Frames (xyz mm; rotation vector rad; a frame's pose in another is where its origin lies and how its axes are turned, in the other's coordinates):
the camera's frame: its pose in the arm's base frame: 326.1 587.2 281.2 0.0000 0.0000 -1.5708
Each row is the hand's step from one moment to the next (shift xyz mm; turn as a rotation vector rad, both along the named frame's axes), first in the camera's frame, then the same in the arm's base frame.
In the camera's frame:
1: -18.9 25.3 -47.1 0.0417 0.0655 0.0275
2: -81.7 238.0 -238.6 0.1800 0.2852 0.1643
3: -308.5 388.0 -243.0 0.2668 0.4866 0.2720
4: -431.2 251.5 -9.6 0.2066 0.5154 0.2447
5: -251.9 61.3 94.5 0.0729 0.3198 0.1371
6: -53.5 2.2 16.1 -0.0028 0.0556 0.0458
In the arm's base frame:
1: 25.3 18.9 -47.1 0.0655 -0.0417 0.0275
2: 238.0 81.7 -238.6 0.2852 -0.1800 0.1643
3: 388.0 308.5 -243.0 0.4866 -0.2668 0.2720
4: 251.5 431.2 -9.6 0.5154 -0.2066 0.2447
5: 61.3 251.9 94.5 0.3198 -0.0729 0.1371
6: 2.2 53.5 16.1 0.0556 0.0028 0.0458

